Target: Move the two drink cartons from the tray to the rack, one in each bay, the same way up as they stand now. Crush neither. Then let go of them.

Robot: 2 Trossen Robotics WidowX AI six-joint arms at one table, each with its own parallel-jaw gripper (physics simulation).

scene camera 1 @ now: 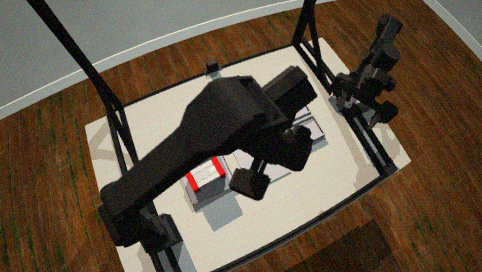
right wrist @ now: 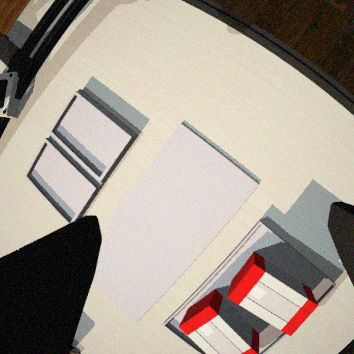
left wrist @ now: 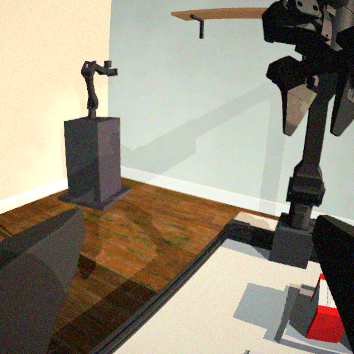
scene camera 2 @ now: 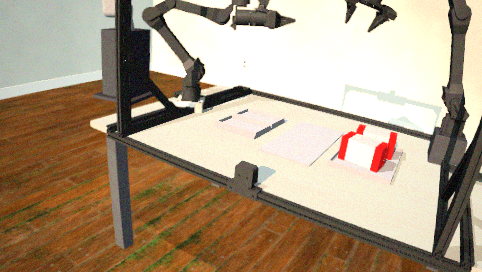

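Seen in the pictures: left gripper, fingertip midpoint: (scene camera 1: pixel 354 121) (left wrist: pixel 203 225) (scene camera 2: pixel 294 20); right gripper, fingertip midpoint: (right wrist: pixel 218 222) (left wrist: pixel 307 134) (scene camera 2: pixel 356 27); left arm's base, link origin: (scene camera 2: pixel 190 99); right arm's base, link origin: (scene camera 1: pixel 156 234) (left wrist: pixel 297 222) (scene camera 2: pixel 450 133).
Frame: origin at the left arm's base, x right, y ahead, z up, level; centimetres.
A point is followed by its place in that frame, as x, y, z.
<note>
Two white drink cartons with red ends, one (right wrist: pixel 272 300) (scene camera 2: pixel 360 151) and the other (right wrist: pixel 217 331) @(35.3, 54.1, 3.8), rest side by side in the shallow tray (right wrist: pixel 300 254) @(22.9, 64.8, -2.4) (scene camera 2: pixel 396 170) @(42.9, 62.9, -2.2). In scene camera 1 a carton (scene camera 1: pixel 206 176) @(27.8, 61.7, 3.8) shows beside the right arm. The rack (right wrist: pixel 75 159) @(12.6, 23.6, -2.6) (scene camera 2: pixel 269 128) @(16.7, 29.2, -2.8) has two bays, both empty, and lies across a pale flat panel from the tray. My right gripper (right wrist: pixel 218 222) @(12.7, 54.0, 32.9) (left wrist: pixel 307 134) @(12.7, 54.0, 32.9) (scene camera 2: pixel 358 26) @(12.7, 54.0, 32.9) is open and empty, high above the table. My left gripper (left wrist: pixel 203 225) @(0.0, 35.0, 32.5) is open and empty, raised on the rack's side of the table.
The pale flat panel (right wrist: pixel 175 220) (scene camera 2: pixel 302 142) lies between tray and rack. A dark block (scene camera 2: pixel 246 177) @(56.2, 21.4, -0.5) (scene camera 1: pixel 212 67) @(53.9, 22.4, 0.2) is fixed at the table's edge. Dark frame posts (scene camera 2: pixel 122 65) @(32.6, -14.7, 17.6) (scene camera 1: pixel 115 125) @(64.6, 66.3, 7.9) rise at the table's ends. The right arm covers much of the table in scene camera 1.
</note>
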